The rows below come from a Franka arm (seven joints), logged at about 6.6 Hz.
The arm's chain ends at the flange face. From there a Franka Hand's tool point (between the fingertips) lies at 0.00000 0.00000 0.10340 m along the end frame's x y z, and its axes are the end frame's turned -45 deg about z.
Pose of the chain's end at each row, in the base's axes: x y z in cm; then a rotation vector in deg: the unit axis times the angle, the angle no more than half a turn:
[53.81, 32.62, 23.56, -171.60, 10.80, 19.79]
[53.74, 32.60, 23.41, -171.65, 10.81, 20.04]
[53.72, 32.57, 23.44, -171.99, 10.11, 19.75]
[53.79, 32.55, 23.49, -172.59, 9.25, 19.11]
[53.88, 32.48, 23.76, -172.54, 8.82, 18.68]
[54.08, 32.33, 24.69, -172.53, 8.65, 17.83]
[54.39, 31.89, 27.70, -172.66, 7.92, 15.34]
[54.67, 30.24, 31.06, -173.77, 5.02, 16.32]
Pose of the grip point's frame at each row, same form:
[51.55, 34.00, 13.56, -158.95, -54.42, 13.95]
[51.45, 33.97, 13.42, -158.94, -54.41, 14.21]
[51.46, 33.88, 13.44, -159.03, -55.18, 14.10]
[51.60, 33.76, 13.46, -159.34, -56.21, 13.79]
[51.74, 33.71, 13.72, -159.24, -56.62, 13.34]
[52.03, 33.57, 14.63, -159.34, -56.83, 12.53]
[52.63, 33.13, 17.59, -159.71, -57.73, 10.23]
[52.78, 31.26, 20.95, -159.35, -60.68, 11.70]

